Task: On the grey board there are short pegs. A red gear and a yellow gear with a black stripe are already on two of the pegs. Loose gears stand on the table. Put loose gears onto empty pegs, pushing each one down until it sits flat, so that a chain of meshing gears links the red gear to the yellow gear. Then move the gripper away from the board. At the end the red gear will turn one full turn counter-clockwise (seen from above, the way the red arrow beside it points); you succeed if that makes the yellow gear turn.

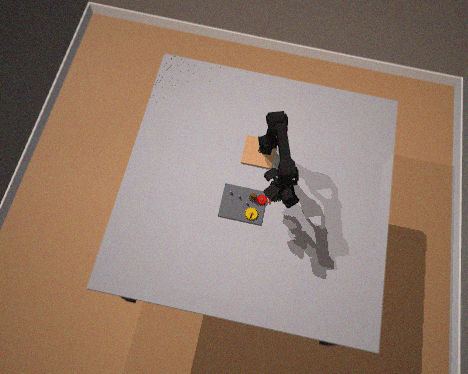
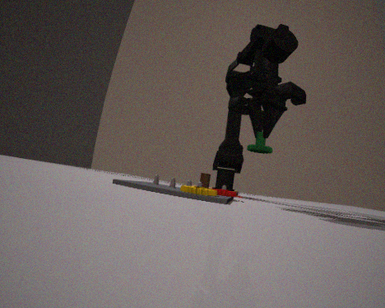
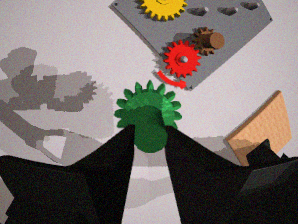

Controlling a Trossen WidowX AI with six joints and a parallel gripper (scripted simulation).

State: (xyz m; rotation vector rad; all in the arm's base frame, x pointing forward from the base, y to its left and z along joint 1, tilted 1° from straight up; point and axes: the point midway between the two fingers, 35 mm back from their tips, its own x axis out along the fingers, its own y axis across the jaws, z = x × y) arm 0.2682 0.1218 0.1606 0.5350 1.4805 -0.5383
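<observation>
Right now the grey board is 15 cm to the right of my gripper tip, 13 cm below it and 5 cm ahead of it. From my gripper tip the other things lie so: green gear 1 cm below; brown gear 11 cm to the right, 11 cm below; red gear 12 cm below, 6 cm to the right.
</observation>
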